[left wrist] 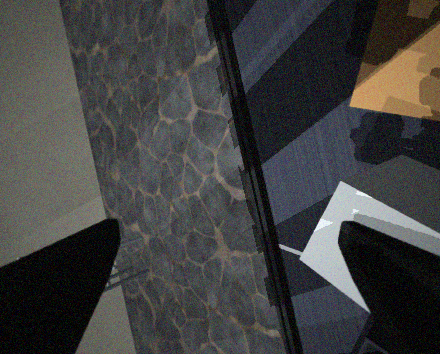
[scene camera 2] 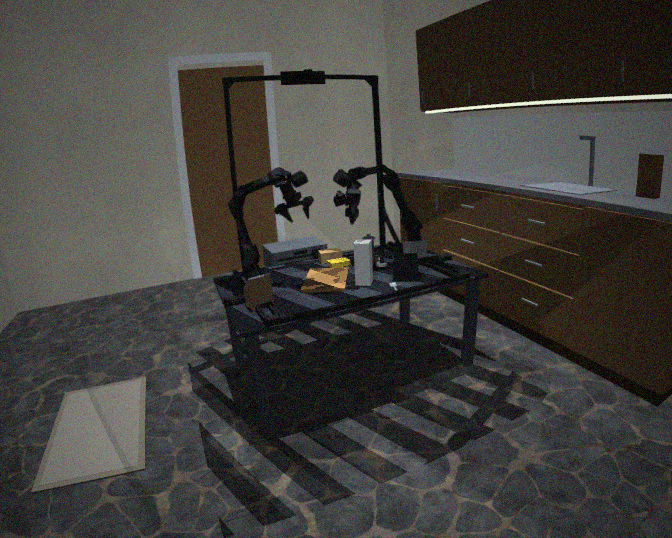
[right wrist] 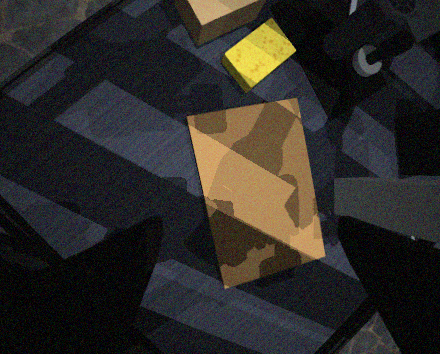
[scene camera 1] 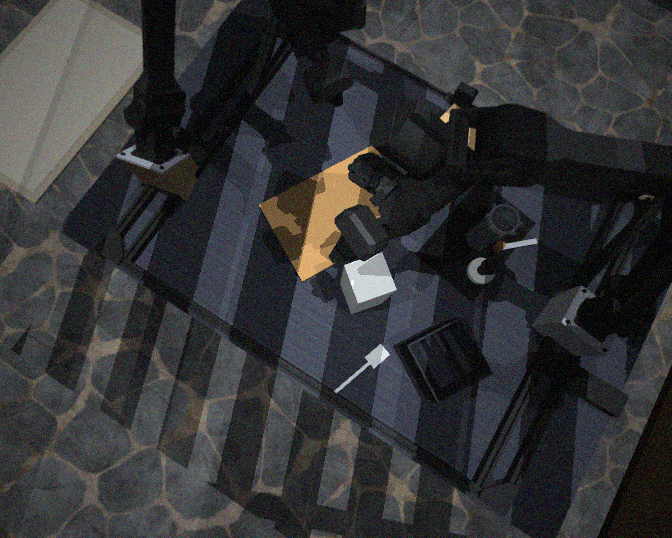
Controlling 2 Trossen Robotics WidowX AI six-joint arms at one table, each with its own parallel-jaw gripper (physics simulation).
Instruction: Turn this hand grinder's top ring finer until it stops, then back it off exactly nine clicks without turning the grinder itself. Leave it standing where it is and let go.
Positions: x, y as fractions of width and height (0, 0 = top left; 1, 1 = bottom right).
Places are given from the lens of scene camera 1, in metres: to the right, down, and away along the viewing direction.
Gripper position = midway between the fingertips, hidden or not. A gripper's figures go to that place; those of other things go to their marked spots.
my left gripper (scene camera 1: 0.52, 0.47): 0.02, -0.03, 0.59
my right gripper (scene camera 1: 0.49, 0.16): -0.01, -0.30, 0.66
black tray (scene camera 1: 0.66, 0.67): 0.23, 0.19, 0.86
